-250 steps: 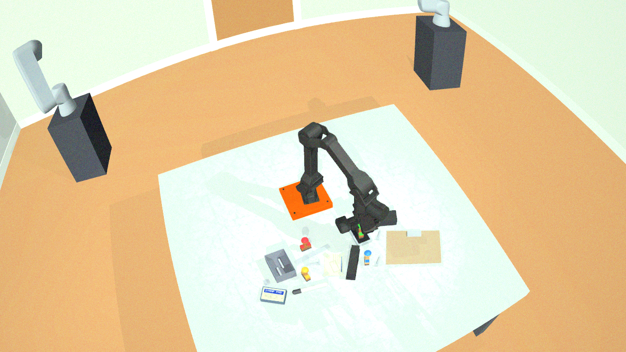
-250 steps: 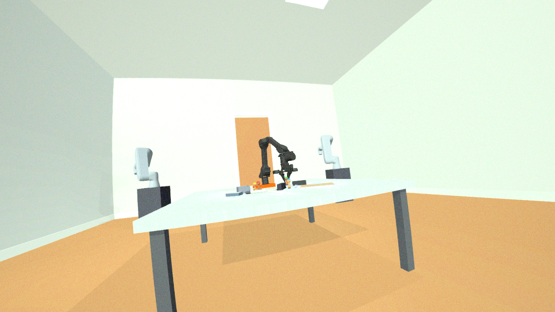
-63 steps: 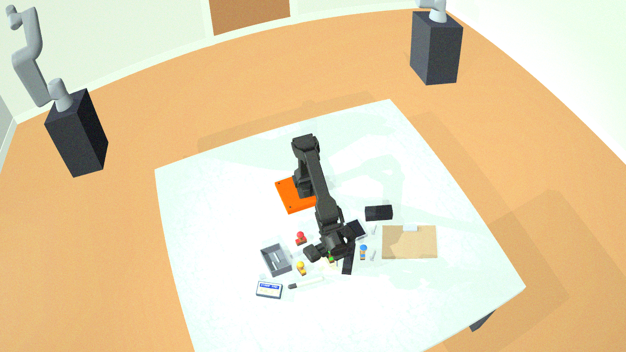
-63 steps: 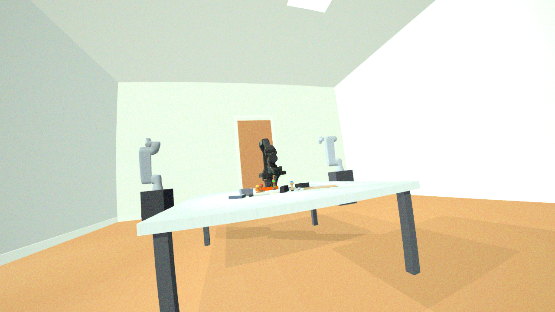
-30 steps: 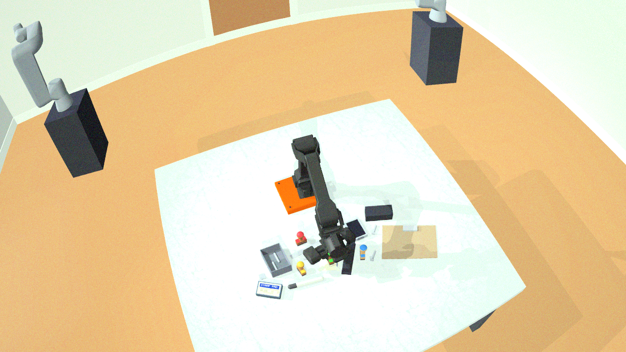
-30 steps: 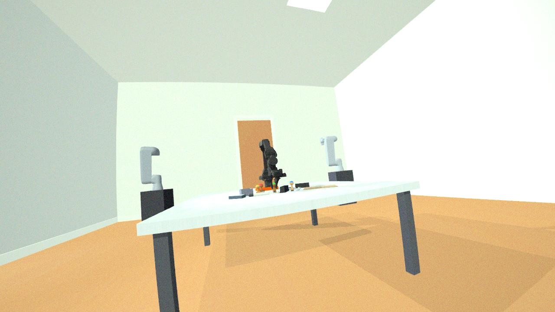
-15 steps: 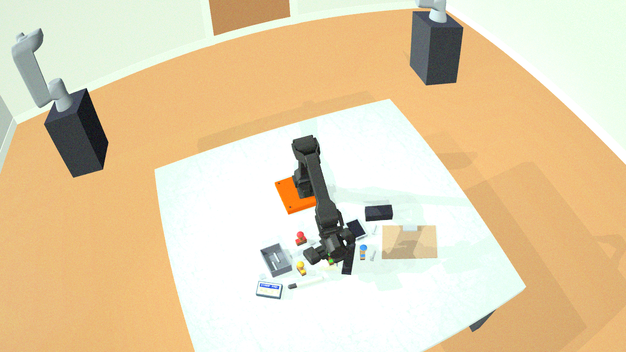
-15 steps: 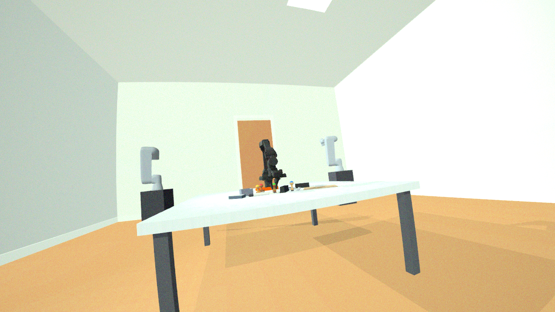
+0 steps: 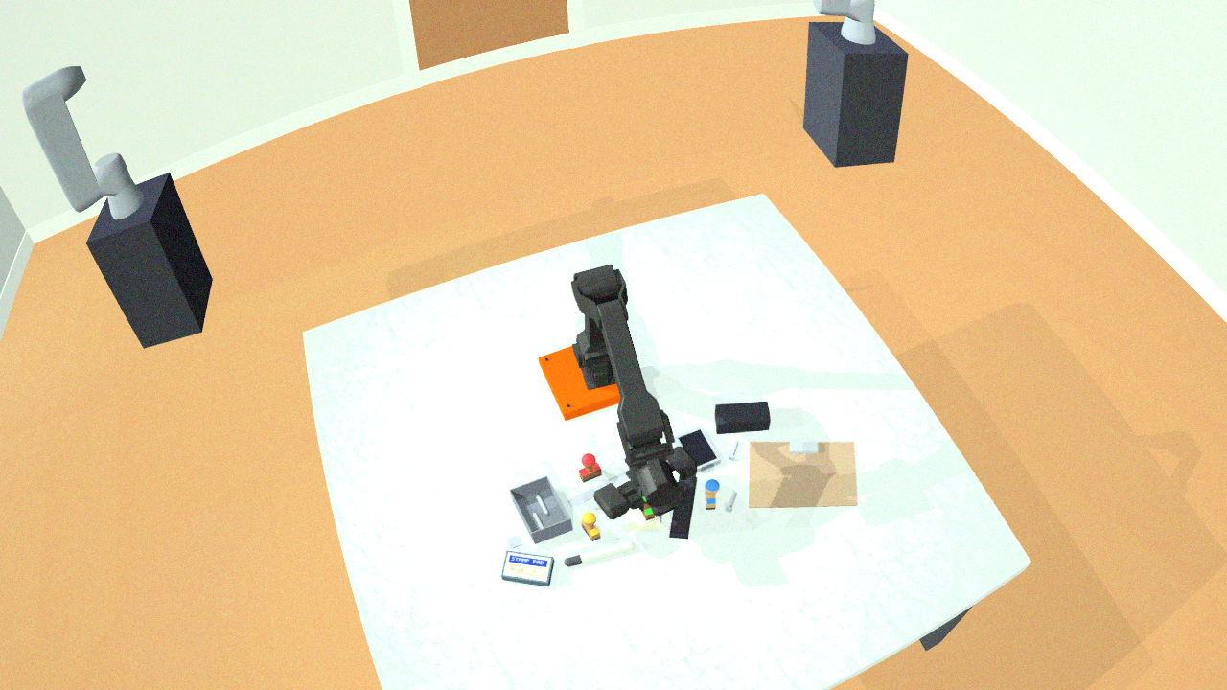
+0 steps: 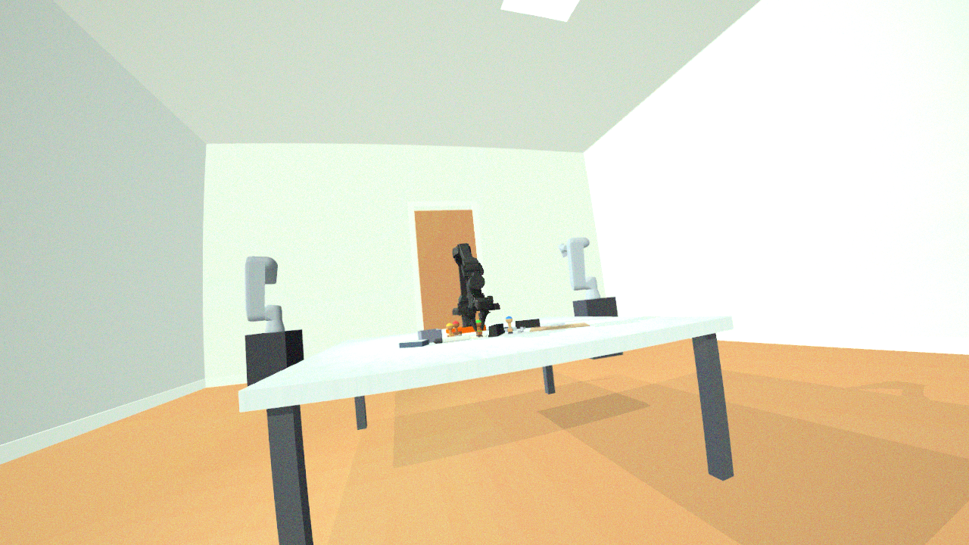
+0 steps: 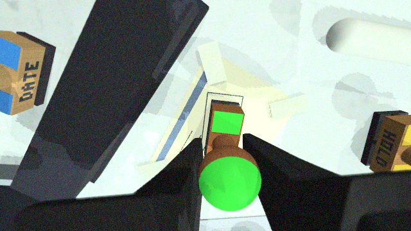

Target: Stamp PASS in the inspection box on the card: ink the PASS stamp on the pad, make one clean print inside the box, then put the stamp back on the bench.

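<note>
My gripper tip is now right at the green-capped wooden stamp. The rest, counted from my gripper tip: yellow-capped stamp (2 cm ahead, 11 cm to the right); then cream card (1 cm behind, 3 cm below); then long black bar (1 cm ahead, 7 cm to the left, 1 cm below).
</note>
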